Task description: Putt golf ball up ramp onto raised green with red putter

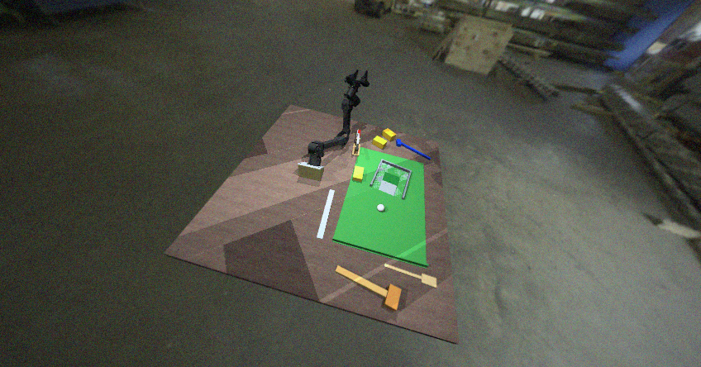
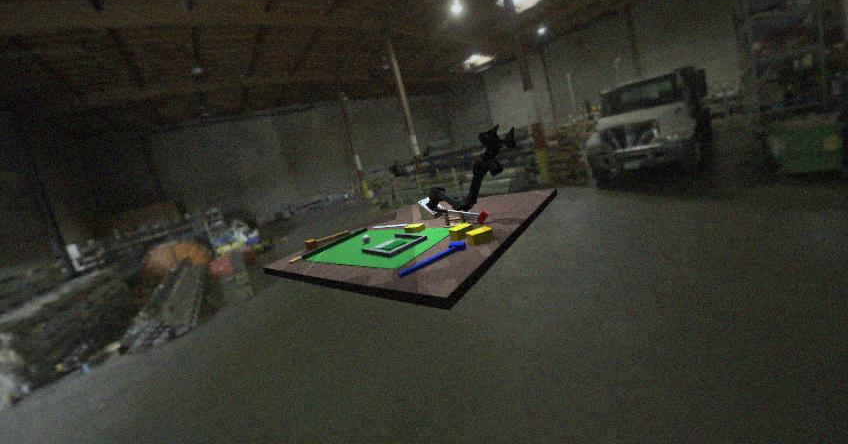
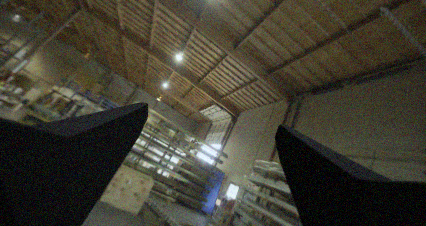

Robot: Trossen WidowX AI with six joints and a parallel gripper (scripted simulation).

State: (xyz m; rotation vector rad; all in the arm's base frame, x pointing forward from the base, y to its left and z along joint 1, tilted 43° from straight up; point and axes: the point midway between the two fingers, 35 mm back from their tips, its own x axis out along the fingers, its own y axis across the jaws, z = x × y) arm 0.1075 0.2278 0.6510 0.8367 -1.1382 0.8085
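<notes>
Right now my gripper tip is 860 mm to the left of the bar, 430 mm above it and 110 mm short of it. Also, from my gripper tip: yellow block 540 mm to the right, 410 mm below, 200 mm ahead; blue putter 520 mm ahead, 420 mm below, 130 mm to the right; red putter 370 mm below, 280 mm to the right, 110 mm ahead.
</notes>
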